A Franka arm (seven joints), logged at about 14 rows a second.
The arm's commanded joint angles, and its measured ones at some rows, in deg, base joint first. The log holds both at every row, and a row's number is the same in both.
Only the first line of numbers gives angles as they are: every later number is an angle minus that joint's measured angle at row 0.
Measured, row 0: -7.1 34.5 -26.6 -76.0 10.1 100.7 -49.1
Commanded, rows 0 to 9: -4.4 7.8 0.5 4.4 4.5 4.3 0.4; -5.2 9.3 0.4 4.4 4.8 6.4 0.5; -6.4 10.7 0.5 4.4 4.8 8.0 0.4; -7.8 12.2 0.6 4.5 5.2 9.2 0.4; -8.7 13.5 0.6 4.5 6.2 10.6 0.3; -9.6 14.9 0.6 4.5 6.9 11.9 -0.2; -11.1 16.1 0.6 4.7 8.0 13.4 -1.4; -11.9 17.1 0.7 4.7 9.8 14.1 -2.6; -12.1 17.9 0.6 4.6 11.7 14.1 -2.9; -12.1 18.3 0.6 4.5 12.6 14.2 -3.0
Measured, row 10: -11.1 16.3 0.1 1.8 10.0 14.5 -2.1
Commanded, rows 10 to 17: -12.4 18.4 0.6 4.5 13.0 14.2 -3.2; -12.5 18.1 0.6 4.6 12.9 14.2 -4.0; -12.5 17.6 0.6 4.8 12.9 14.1 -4.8; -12.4 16.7 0.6 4.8 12.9 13.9 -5.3; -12.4 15.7 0.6 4.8 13.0 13.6 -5.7; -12.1 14.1 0.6 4.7 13.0 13.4 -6.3; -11.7 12.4 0.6 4.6 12.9 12.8 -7.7; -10.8 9.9 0.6 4.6 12.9 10.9 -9.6
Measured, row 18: -11.4 14.9 0.1 5.3 11.9 14.1 -6.1
